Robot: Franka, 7 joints.
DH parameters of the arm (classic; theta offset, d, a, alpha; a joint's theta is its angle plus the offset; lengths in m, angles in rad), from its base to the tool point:
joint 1: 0 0.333 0 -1.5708
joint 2: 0 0 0 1.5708
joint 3: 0 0.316 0.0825 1.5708
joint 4: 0 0 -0.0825 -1.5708
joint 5: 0 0.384 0 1.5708
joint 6: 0 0 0.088 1.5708
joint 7: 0 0.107 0 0
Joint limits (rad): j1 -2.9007..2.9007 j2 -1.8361..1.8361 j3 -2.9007..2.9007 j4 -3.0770..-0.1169 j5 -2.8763..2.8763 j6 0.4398..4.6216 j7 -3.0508..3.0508
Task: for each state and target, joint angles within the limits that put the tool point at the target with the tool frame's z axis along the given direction. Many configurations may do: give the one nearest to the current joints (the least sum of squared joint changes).
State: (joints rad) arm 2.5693 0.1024 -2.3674 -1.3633 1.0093 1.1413 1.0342
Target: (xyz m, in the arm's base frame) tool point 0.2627 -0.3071 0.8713 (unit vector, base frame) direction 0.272 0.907 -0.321
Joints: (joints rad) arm 1.7231 -0.0708 -2.9007 -1.0618 1.5932 0.6349 1.0342
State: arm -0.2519 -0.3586 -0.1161 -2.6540 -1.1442 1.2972 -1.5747
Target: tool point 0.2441 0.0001 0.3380 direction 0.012 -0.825 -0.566
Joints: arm 0.2861 -0.8108 0.0213 -3.0304 -0.9157 1.7353 -1.5747
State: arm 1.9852 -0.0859 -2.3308 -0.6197 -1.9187 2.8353 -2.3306
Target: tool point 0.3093 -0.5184 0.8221 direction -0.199 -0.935 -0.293
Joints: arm 1.6246 -0.1248 -2.5328 -1.2216 -1.0972 2.1414 -2.3306
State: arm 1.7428 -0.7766 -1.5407 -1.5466 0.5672 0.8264 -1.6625
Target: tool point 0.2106 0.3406 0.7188 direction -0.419 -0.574 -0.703
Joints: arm 2.1516 -0.0169 -1.1460 -1.2356 0.0837 0.4407 -1.6625
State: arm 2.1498 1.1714 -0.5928 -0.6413 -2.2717 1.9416 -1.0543
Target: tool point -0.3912 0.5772 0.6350 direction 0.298 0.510 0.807
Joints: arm 2.6405 0.4291 -0.4999 -1.4398 -2.3830 1.6413 -1.0543
